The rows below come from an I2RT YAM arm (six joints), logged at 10 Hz.
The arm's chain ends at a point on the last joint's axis. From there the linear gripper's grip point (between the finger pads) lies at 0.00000 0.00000 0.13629 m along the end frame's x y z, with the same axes.
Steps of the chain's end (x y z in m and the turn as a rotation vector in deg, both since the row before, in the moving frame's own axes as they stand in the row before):
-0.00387 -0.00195 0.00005 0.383 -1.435 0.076
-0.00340 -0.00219 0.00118 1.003 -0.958 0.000
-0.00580 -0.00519 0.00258 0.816 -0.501 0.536
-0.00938 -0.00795 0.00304 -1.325 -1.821 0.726
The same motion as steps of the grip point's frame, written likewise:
-0.00728 -0.00286 0.00000 0.383 -1.435 0.076
-0.00568 -0.00458 0.00114 1.003 -0.958 0.000
-0.00698 -0.00714 0.00256 0.816 -0.501 0.536
-0.01373 -0.00483 0.00293 -1.325 -1.821 0.726

